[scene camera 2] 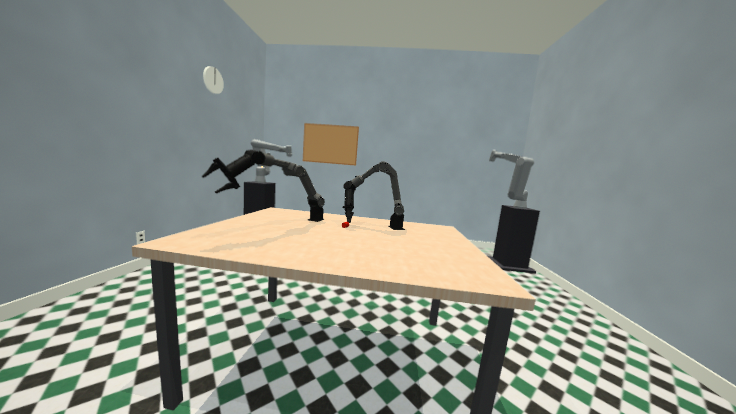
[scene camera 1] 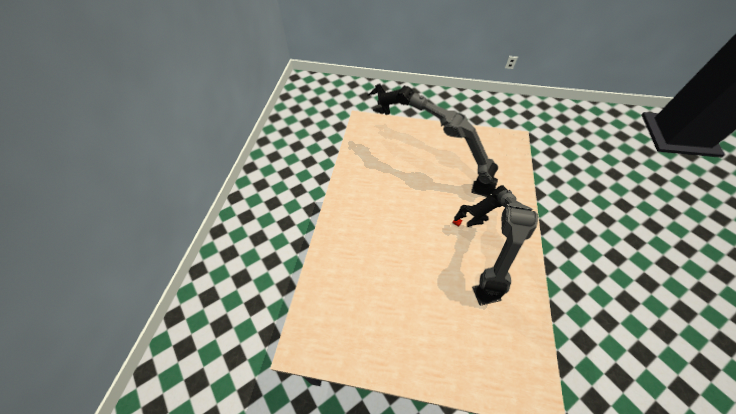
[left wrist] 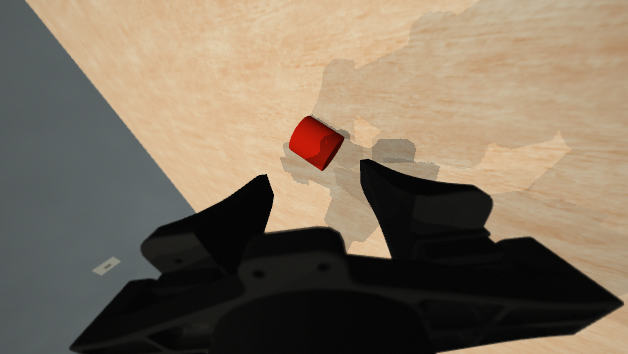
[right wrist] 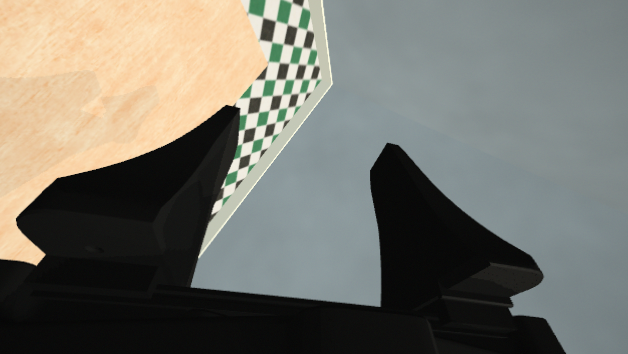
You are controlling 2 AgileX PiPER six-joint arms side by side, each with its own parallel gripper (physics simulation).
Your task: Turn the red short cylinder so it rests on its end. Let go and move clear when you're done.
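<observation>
The red short cylinder (scene camera 1: 457, 222) (scene camera 2: 345, 225) (left wrist: 316, 143) lies on its side on the table (scene camera 1: 370, 267) (scene camera 2: 401, 257) (left wrist: 165, 75) (right wrist: 175, 50). In the left wrist view its curved side shows and its axis runs slantwise, from upper left to lower right. My left gripper (scene camera 1: 463, 222) (scene camera 2: 349, 221) (left wrist: 314, 178) is open and empty, low over the table close to the cylinder. In its wrist view the cylinder appears just beyond the gap between the fingertips. My right gripper (scene camera 1: 372, 101) (scene camera 2: 209, 184) (right wrist: 312, 142) is open and empty, raised high near the table's far corner in scene camera 1, away from the cylinder.
In scene camera 1 the right arm's base (scene camera 1: 484, 186) stands close to the left arm's wrist, above and behind the left gripper. The left arm's base (scene camera 1: 487, 295) stands lower on the same side. Two grey arms on black pedestals (scene camera 2: 516, 236) (scene camera 2: 259, 197) stand beyond the table.
</observation>
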